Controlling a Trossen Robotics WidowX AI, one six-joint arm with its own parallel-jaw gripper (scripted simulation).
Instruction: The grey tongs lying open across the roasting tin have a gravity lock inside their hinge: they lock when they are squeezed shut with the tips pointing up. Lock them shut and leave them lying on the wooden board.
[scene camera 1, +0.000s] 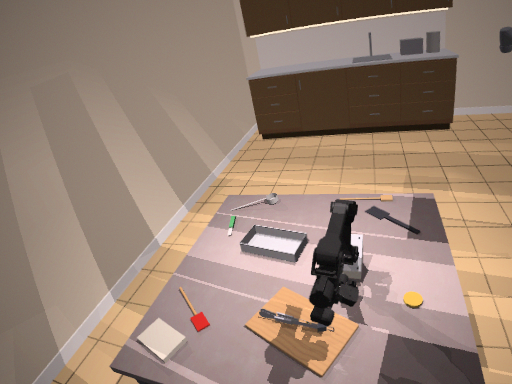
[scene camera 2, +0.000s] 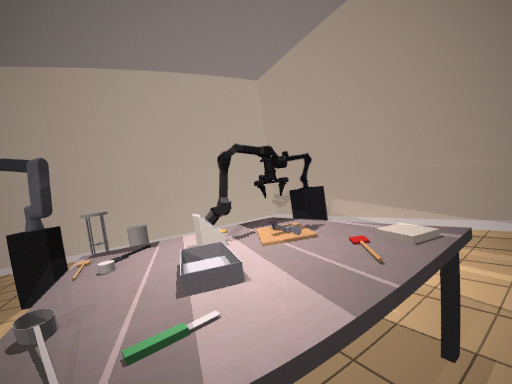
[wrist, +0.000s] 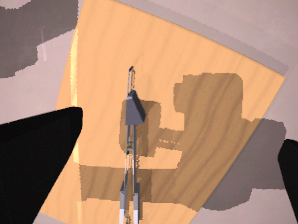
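Open and holding nothing, the gripper (scene camera 1: 331, 314) shares its view with a white block (scene camera 1: 160, 338). The block (scene camera 2: 408, 233) appears again together with a wooden board (scene camera 2: 267, 236) and a roasting tin (scene camera 2: 203, 268). The gripper (wrist: 185, 134) and the board (wrist: 203, 100) are visible once more, while the white block is out of frame in the wrist view.
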